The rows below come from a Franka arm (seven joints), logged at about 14 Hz.
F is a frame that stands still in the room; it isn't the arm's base.
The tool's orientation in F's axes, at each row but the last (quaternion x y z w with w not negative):
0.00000 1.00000 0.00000 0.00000
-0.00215 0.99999 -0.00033 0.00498
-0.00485 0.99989 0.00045 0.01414
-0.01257 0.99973 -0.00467 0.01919
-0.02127 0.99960 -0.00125 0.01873
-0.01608 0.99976 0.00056 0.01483
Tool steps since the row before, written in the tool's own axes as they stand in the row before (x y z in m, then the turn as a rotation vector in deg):
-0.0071 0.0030 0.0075 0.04 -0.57 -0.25
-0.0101 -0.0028 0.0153 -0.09 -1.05 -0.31
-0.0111 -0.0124 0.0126 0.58 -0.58 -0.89
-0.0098 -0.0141 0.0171 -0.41 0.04 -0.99
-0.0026 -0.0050 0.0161 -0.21 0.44 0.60
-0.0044 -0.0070 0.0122 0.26 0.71 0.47
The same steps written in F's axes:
0.0071 0.0030 -0.0075 -0.04 -0.57 0.25
0.0103 -0.0028 -0.0152 0.09 -1.05 0.31
0.0116 -0.0123 -0.0123 -0.60 -0.59 0.87
0.0108 -0.0140 -0.0166 0.37 0.06 1.00
0.0034 -0.0049 -0.0160 0.21 0.45 -0.59
0.0050 -0.0068 -0.0121 -0.27 0.70 -0.48

